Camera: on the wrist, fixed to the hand. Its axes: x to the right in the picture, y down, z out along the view.
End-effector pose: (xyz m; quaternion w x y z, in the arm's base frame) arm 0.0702 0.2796 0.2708 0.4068 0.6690 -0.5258 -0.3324
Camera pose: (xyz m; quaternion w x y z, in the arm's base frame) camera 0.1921 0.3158 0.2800 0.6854 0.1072 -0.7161 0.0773
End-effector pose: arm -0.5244 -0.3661 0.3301 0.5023 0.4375 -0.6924 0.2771
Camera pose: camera -0.4271 -0.2894 0.3601 0.3312 -0.2772 -0.7432 0.5111
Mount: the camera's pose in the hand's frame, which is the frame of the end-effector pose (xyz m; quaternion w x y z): -0.0079 -0.0488 -0.1175 0.7013 -0.1362 0.1564 0.6820
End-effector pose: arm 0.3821 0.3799 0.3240 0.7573 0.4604 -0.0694 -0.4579
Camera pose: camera 0.4088 0.4527 0.2228 0.9170 0.2440 -0.1819 0.2579
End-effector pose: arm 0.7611 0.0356 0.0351 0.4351 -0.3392 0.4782 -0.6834
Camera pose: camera 0.6476 0.0930 0.0443 0.6502 0.1359 0.7278 -0.1704
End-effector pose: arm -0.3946 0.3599 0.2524 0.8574 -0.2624 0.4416 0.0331
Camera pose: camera -0.4723 0.2630 0.2236 0.4739 -0.0048 0.6182 0.6271
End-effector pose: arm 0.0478 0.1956 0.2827 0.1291 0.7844 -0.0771 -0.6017
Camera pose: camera 0.1573 0.2573 0.3041 0.6198 0.5741 -0.4869 -0.2218
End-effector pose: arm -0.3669 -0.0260 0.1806 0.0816 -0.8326 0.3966 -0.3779
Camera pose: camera -0.4224 0.0318 0.2798 0.1395 -0.2654 0.9102 -0.2856
